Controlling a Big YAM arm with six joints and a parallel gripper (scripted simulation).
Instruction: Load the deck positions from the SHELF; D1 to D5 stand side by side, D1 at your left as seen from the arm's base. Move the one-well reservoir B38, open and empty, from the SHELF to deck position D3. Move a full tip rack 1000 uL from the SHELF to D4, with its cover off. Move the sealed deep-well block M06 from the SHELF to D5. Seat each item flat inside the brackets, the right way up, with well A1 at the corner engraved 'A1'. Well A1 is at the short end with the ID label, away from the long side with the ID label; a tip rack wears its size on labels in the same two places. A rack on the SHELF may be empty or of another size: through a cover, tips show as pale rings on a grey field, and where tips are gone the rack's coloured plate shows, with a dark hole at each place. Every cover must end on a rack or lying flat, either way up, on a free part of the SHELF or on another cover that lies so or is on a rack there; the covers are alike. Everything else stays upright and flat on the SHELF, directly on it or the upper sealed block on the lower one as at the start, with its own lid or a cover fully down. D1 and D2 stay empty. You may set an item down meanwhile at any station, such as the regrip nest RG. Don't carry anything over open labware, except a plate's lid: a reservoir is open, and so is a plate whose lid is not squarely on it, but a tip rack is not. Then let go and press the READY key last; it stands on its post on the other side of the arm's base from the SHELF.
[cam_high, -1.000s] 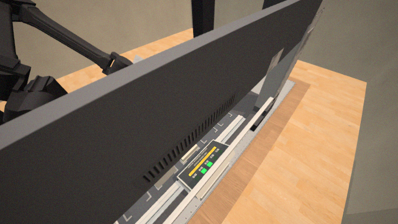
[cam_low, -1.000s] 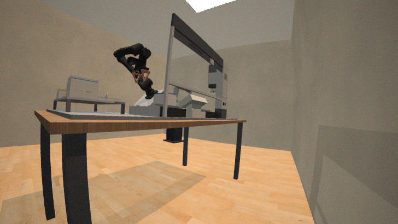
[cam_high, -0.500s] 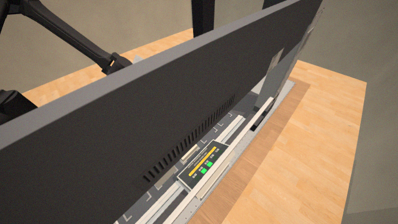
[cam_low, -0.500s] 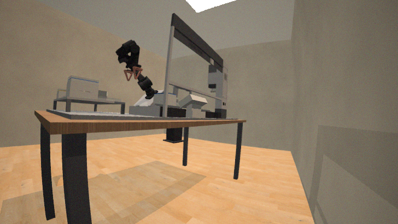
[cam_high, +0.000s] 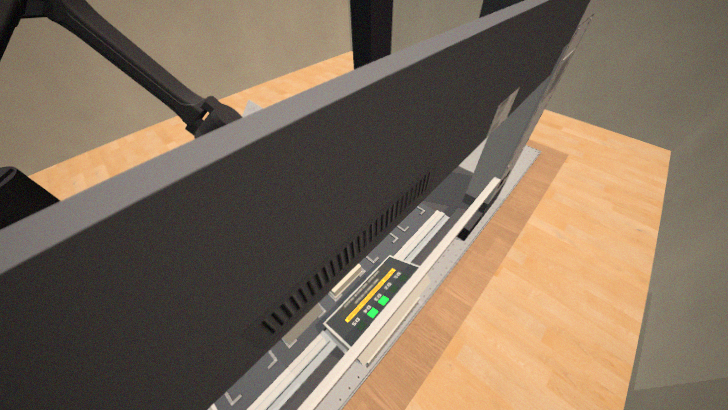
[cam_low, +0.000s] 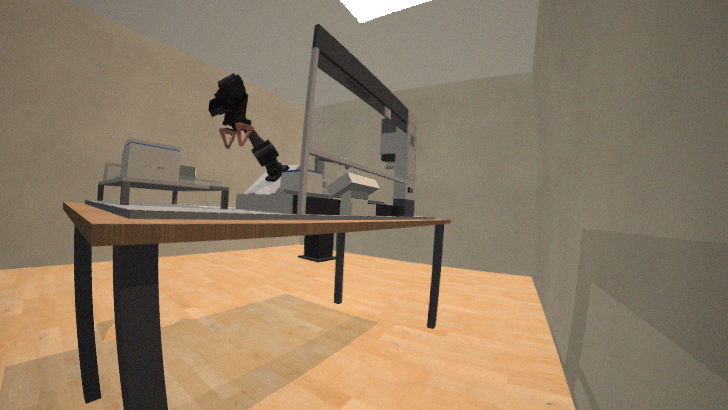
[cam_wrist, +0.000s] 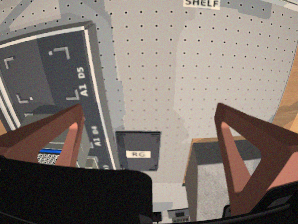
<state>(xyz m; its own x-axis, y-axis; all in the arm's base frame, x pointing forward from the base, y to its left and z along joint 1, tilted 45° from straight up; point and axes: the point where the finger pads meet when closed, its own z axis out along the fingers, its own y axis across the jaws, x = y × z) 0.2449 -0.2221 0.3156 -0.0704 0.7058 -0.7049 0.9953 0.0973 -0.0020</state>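
My gripper is now 14 cm past the pale sealed deep-well block, 16 cm to the left of it and 11 cm above it. The rest, counted from my hand: shelf 7 cm behind, 23 cm to the right, 17 cm below; then shelf label 9 cm behind, 7 cm to the right, 23 cm below; then rg label 1 cm ahead, 29 cm to the left, 22 cm below.
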